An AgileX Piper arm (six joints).
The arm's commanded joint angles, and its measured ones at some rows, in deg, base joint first. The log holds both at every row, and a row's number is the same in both.
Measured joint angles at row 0:
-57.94 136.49 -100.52 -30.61 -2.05 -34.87
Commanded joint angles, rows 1 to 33:
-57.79 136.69 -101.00 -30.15 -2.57 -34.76
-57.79 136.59 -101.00 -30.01 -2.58 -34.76
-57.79 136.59 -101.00 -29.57 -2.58 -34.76
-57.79 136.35 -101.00 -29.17 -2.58 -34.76
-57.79 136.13 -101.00 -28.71 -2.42 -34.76
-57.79 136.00 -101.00 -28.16 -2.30 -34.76
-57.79 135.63 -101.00 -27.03 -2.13 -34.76
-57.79 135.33 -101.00 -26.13 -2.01 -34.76
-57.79 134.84 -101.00 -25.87 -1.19 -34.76
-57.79 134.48 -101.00 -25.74 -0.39 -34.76
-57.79 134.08 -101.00 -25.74 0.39 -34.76
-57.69 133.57 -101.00 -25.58 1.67 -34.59
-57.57 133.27 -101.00 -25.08 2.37 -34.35
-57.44 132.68 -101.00 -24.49 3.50 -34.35
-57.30 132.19 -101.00 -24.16 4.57 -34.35
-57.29 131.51 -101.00 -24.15 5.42 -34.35
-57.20 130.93 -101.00 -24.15 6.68 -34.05
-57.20 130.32 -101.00 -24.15 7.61 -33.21
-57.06 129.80 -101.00 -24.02 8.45 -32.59
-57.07 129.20 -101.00 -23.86 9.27 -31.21
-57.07 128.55 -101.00 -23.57 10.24 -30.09
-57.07 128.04 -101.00 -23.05 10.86 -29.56
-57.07 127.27 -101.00 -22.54 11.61 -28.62
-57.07 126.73 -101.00 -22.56 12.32 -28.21
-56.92 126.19 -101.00 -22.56 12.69 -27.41
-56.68 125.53 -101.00 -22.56 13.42 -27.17
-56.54 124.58 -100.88 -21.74 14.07 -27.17
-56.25 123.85 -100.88 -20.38 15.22 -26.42
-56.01 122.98 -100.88 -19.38 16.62 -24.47
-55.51 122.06 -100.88 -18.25 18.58 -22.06
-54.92 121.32 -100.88 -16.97 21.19 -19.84
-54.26 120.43 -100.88 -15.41 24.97 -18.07
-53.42 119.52 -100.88 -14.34 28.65 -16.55
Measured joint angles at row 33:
-55.51 122.46 -100.52 -18.58 19.37 -21.90
